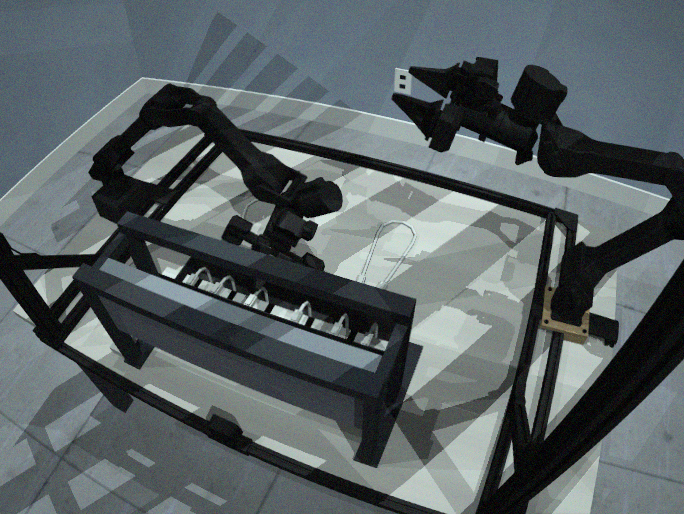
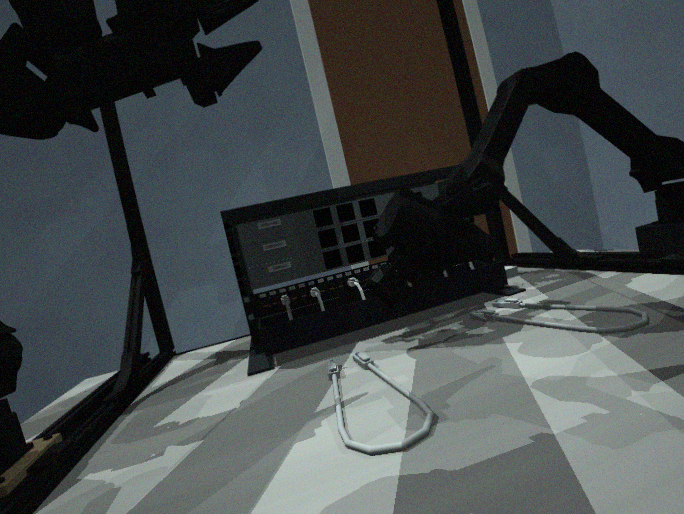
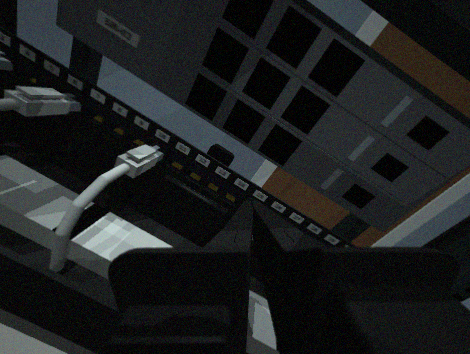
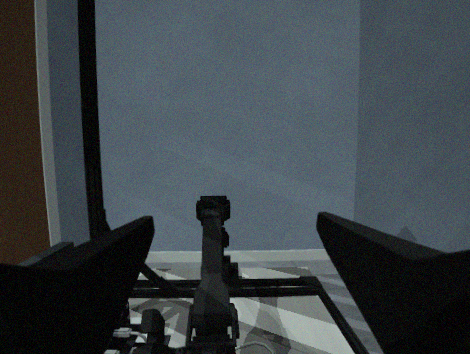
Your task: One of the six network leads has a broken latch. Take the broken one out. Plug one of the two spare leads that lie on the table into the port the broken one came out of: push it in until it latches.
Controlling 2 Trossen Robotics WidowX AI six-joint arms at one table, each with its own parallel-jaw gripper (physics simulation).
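Places are measured from the left arm's base along level axes (x back, y right, z up), in metres.
Where they show: left gripper, fingertip midpoint: (image 1: 256,289) (image 2: 393,260) (image 3: 250,207); right gripper, fingertip midpoint: (image 1: 401,81) (image 2: 261,20) (image 4: 236,222); left arm's base, link origin: (image 1: 117,188) (image 2: 681,219); right arm's base, link origin: (image 1: 566,310).
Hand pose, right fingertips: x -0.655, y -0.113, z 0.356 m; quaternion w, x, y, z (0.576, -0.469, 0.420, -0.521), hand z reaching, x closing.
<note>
Things, the pixels of their centre, and the offset from my right fingertips. "*": a spot on its surface instead.
- dark rack panel, body centre: (image 3: 236,129) (image 1: 255,317) (image 2: 362,253) dx +0.108, dy +0.290, dz -0.292 m
- plugged lead, body centre: (image 3: 150,149) dx +0.067, dy +0.247, dz -0.330 m
- spare lead, surface spot: (image 2: 533,320) * dx +0.263, dy +0.029, dz -0.416 m
The dark rack panel (image 1: 350,288) (image 2: 284,245) (image 3: 163,53) stands upright on the table with a row of numbered ports. Several white leads (image 1: 301,311) (image 2: 317,297) are plugged in along it. My left gripper (image 1: 311,261) (image 3: 250,207) is shut and empty, its tips close against the port row. One plugged lead (image 3: 140,158) sits to the left of its fingers; what lies right behind the fingers is hidden. One spare lead (image 1: 391,250) (image 2: 386,408) lies in a U on the table; the other spare lead (image 2: 534,316) lies near the left arm. My right gripper (image 1: 402,84) (image 2: 255,22) (image 4: 236,222) is open, high in the air.
A black frame (image 1: 544,265) runs around the table top. A black post (image 2: 136,255) (image 4: 89,140) stands at the side. The left arm (image 1: 238,148) (image 2: 493,133) reaches low across the table in front of the panel.
</note>
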